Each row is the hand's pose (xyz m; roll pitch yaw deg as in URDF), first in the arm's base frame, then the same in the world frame.
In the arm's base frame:
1: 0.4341 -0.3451 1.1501 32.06 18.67 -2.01
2: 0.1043 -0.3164 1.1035 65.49 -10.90 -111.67
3: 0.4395 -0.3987 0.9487 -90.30 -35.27 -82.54
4: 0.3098 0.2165 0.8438 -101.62 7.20 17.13
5: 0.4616 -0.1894 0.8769 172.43 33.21 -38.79
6: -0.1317 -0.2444 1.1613 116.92 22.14 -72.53
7: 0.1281 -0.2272 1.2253 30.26 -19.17 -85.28
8: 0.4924 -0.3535 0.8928 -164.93 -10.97 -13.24
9: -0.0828 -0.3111 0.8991 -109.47 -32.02 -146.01
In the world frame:
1: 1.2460 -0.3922 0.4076 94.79 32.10 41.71
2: 0.9422 -0.4739 0.5208 21.76 27.99 -104.67
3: 1.1429 -0.2925 0.2564 -105.77 20.29 -66.01
4: 0.9884 0.1204 0.7168 -43.49 10.25 41.01
5: 1.1273 -0.1021 0.3703 -103.14 67.80 47.95
6: 0.7741 -0.5590 0.6903 86.74 77.78 -84.57
7: 1.0286 -0.4870 0.6463 9.68 34.87 -74.23
8: 1.1589 -0.2058 0.2423 -118.24 24.00 6.88
9: 0.6754 -0.4106 0.4809 -167.07 -9.79 -109.16

